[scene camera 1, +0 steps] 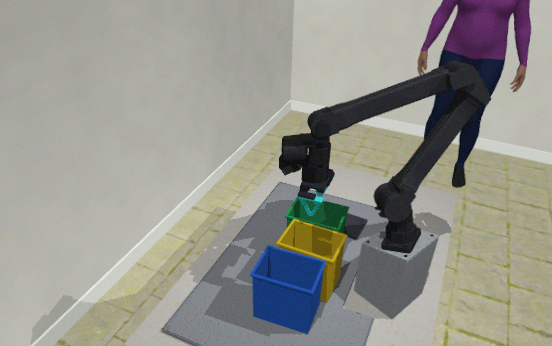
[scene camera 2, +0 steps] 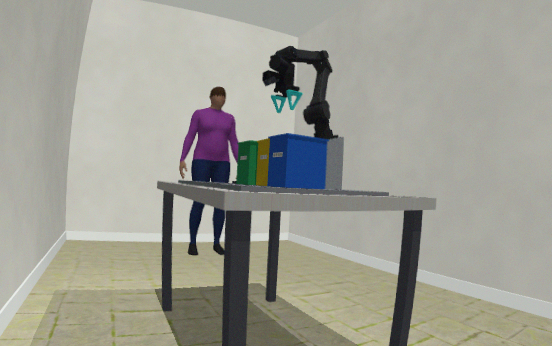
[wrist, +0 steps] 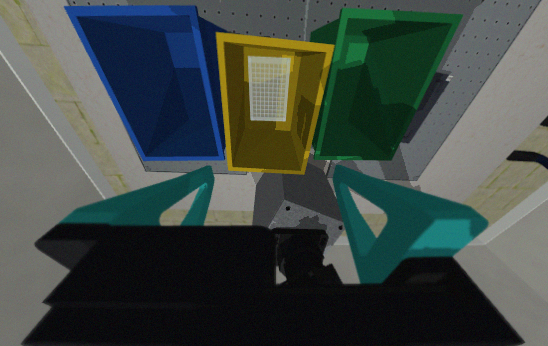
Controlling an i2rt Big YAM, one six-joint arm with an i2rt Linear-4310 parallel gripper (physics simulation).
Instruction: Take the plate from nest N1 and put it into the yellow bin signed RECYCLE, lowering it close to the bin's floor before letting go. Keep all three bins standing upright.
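Pixels of known places: gripper, between the fingertips: (scene camera 1: 315,205) (scene camera 2: 285,111) (wrist: 273,172); arm's base, origin of its link: (scene camera 1: 401,240) (wrist: 295,245).
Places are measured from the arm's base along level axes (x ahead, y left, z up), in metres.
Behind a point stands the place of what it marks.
Observation:
The plate (wrist: 269,89) @(x 0.253, y 0.095, z -0.209 m), a pale translucent grid, lies low inside the yellow bin (scene camera 1: 334,282) @(x 0.158, y 0.085, z -0.183 m) (scene camera 2: 262,170) @(x 0.328, y 0.095, z -0.156 m) (wrist: 224,100) @(x 0.259, y 0.155, z -0.035 m), appearing flat near its floor. In both scene views the bin's walls hide the plate. The yellow bin stands upright between the blue bin (scene camera 1: 285,305) @(x 0.222, y 0.290, z -0.121 m) (scene camera 2: 306,162) @(x 0.239, y 0.294, z -0.126 m) (wrist: 209,85) @(x 0.274, y 0.173, z -0.035 m) and the green bin (scene camera 1: 332,215) @(x 0.260, y -0.102, z -0.082 m) (scene camera 2: 246,167) @(x 0.368, y 0.009, z -0.145 m) (wrist: 405,15) @(x 0.375, y -0.030, z -0.035 m), both upright. The bin labels are too small to read. My gripper (scene camera 1: 315,207) @(x 0.244, y 0.090, z 0.091 m) (scene camera 2: 286,109) @(x 0.244, y 0.090, z 0.091 m) (wrist: 273,172) @(x 0.244, y 0.090, z 0.091 m) is open and empty, its teal fingers wide apart, pointing down well above the bin rims. I cannot identify nest N1.
A dark low block (wrist: 427,107) @(x 0.280, y -0.280, z -0.203 m) lies beside the green bin. The arm stands on a grey pedestal (scene camera 1: 395,280) @(x -0.022, y 0.087, z -0.074 m) (scene camera 2: 336,165) @(x -0.014, y 0.084, z -0.111 m) beside the bins. A perforated grey board (scene camera 1: 227,320) @(x 0.377, y 0.358, z -0.215 m) lies under the bins. A person (scene camera 1: 480,30) (scene camera 2: 214,135) stands behind the table.

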